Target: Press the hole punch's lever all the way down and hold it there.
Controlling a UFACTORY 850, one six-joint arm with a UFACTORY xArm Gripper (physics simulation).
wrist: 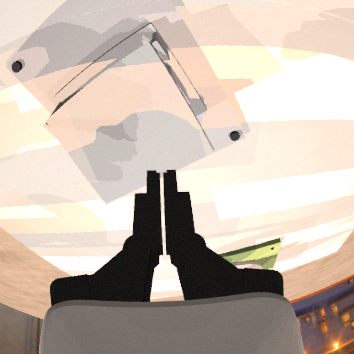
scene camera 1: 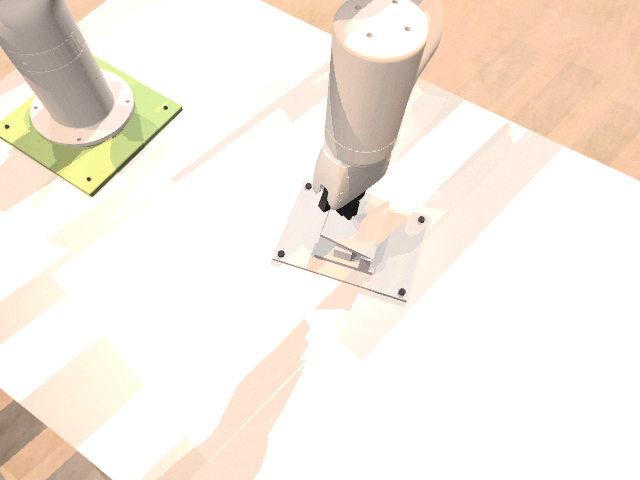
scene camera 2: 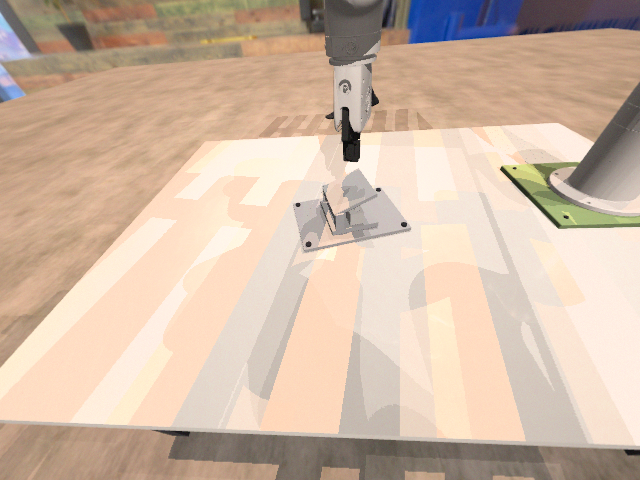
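The grey hole punch has a flat, broad lever (scene camera 1: 361, 232) (scene camera 2: 354, 193) (wrist: 130, 125) over a low body, on a base plate (scene camera 1: 294, 232) (scene camera 2: 390, 212) (wrist: 55, 37) with dark bolts at its corners. The lever is tilted, with its far end in scene camera 2 raised and a wedge-shaped gap under it. My gripper (scene camera 1: 348, 215) (scene camera 2: 351, 159) (wrist: 161, 186) is shut and empty, pointing down. In scene camera 2 the fingertips are a little above the lever's raised end, apparently apart from it. In the wrist view they overlap that end's edge.
The hole punch stands on a pale patterned table (scene camera 1: 465, 361) (scene camera 2: 310, 361). The arm's base stands on a green plate (scene camera 1: 149, 103) (scene camera 2: 537, 201) (wrist: 267, 250), left in scene camera 1 and right in scene camera 2. The arm rises above the hole punch.
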